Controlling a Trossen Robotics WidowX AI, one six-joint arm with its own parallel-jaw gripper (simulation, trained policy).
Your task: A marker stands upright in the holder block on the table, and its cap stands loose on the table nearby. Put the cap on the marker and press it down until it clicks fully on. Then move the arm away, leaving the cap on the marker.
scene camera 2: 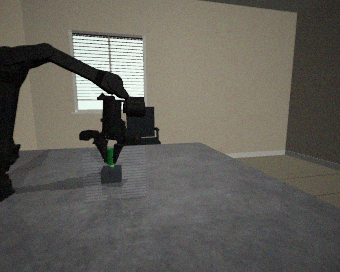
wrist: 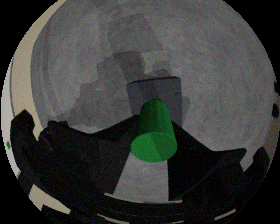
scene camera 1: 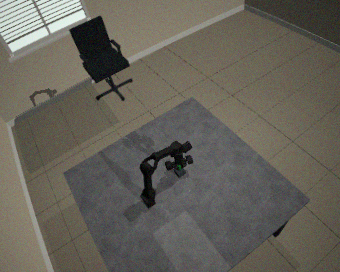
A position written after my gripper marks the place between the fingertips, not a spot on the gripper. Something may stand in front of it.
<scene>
In view: my gripper (scene camera 2: 110,162) and a green cap (wrist: 154,141).
My gripper shows as well in the wrist view (wrist: 153,121).
</scene>
